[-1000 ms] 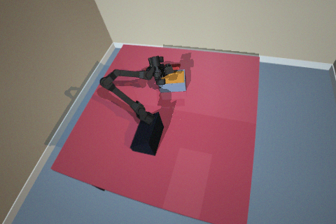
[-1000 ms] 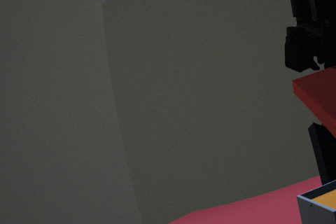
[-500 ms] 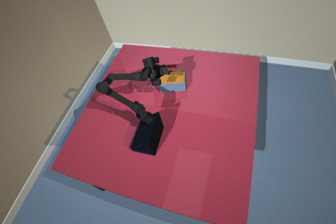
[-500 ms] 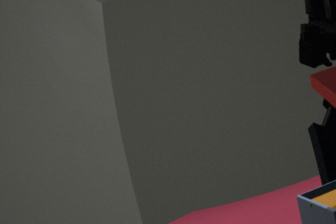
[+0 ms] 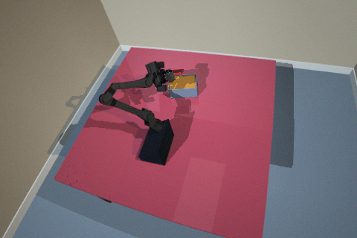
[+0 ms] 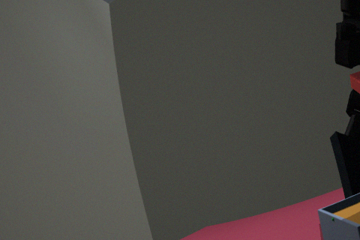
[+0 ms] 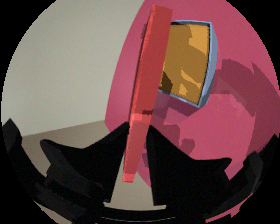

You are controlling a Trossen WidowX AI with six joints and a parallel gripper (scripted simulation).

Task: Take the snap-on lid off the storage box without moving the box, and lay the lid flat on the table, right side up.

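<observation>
The red lid is 6 cm ahead of my gripper tip, 2 cm to the left of it and 5 cm below it. From my gripper tip the other things lie so: storage box 9 cm ahead, 8 cm to the right, 19 cm below.
</observation>
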